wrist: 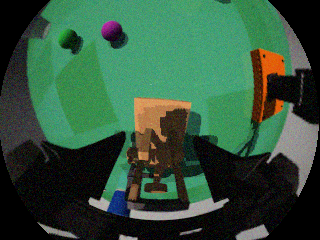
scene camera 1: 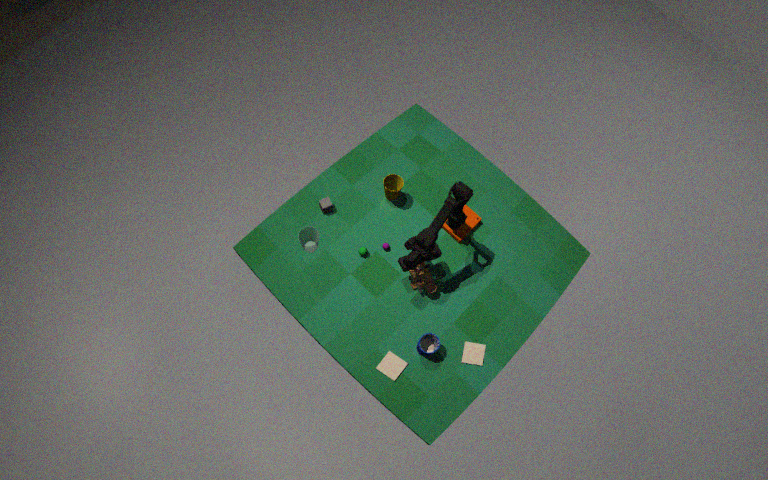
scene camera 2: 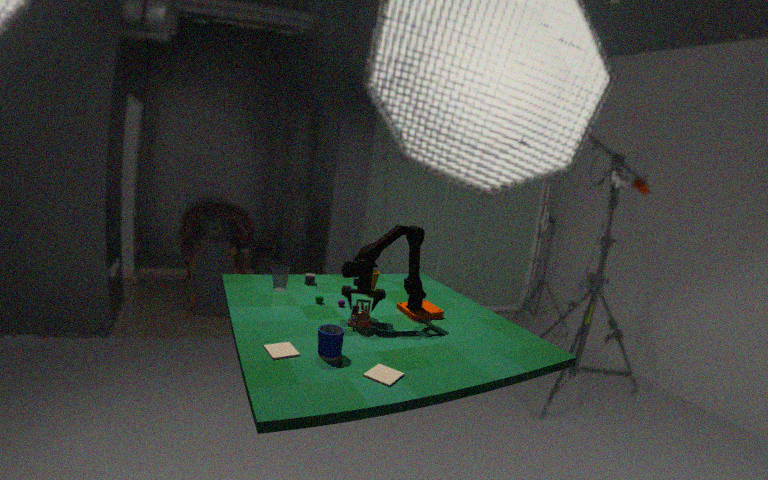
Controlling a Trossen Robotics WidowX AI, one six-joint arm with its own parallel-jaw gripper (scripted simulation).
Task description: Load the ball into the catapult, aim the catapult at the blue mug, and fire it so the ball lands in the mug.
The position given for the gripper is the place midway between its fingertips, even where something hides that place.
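Observation:
The gripper (wrist: 160,137) open, holding nothing. Blue mug (scene camera 2: 330,337) visible.

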